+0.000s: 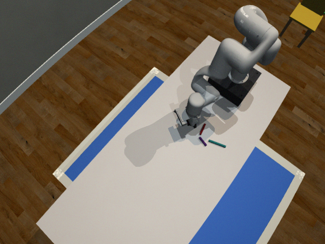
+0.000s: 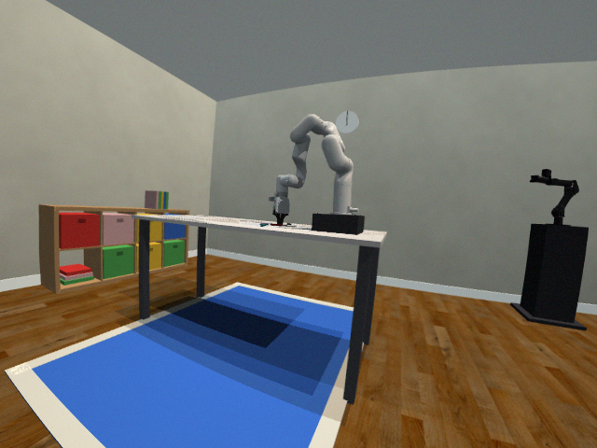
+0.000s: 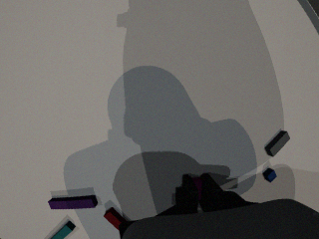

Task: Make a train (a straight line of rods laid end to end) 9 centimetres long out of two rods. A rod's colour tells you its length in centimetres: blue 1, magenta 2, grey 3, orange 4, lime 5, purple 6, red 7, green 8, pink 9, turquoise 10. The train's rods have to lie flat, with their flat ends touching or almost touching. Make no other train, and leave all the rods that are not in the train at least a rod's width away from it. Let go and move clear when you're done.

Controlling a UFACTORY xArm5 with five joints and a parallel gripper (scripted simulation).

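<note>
The magenta rod is 2 cm below my hand. Also, from my hand: blue rod 8 cm to the right, 3 cm behind, 2 cm below; then grey rod 10 cm to the right, 2 cm below; then red rod 8 cm to the left, 2 cm below, 2 cm behind.
</note>
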